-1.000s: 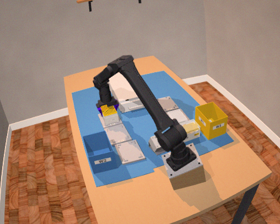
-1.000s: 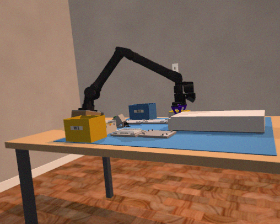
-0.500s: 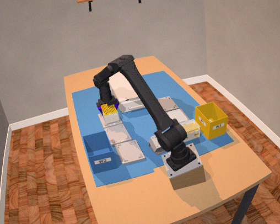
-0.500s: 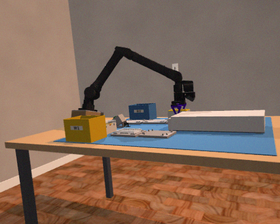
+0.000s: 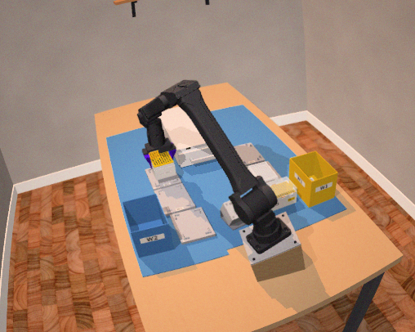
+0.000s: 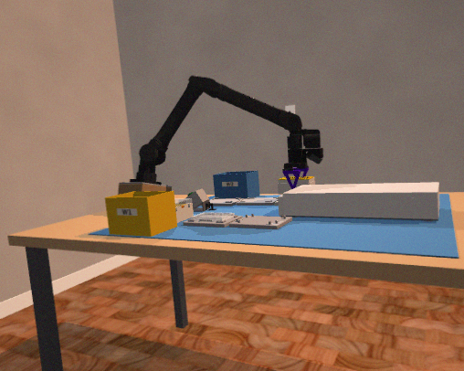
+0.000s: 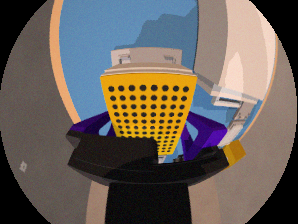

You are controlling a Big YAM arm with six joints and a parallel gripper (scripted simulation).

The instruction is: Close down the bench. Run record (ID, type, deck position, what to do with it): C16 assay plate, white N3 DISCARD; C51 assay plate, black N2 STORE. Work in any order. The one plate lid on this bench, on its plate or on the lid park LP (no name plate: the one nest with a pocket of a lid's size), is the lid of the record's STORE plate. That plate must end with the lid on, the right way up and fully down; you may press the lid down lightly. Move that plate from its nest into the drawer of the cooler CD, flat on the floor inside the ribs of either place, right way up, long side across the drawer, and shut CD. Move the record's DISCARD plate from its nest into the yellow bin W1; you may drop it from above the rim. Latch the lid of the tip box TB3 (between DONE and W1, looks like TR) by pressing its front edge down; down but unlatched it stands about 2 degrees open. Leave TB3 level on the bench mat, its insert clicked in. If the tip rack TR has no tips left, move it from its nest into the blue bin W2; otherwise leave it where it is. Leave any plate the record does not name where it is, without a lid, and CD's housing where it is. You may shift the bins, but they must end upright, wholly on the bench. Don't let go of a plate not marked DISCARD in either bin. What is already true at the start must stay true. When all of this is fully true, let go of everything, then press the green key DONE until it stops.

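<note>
Right now the name plate N1 is 7 cm behind my hand, 1 cm to the left of it and 6 cm below it. From my hand the other things lie so: tip rack TR: 1 cm behind, 1 cm to the right, 1 cm above; plate lid: 11 cm ahead, 19 cm to the right, 4 cm below; black plate: 11 cm ahead, 19 cm to the right, 5 cm below.
</note>
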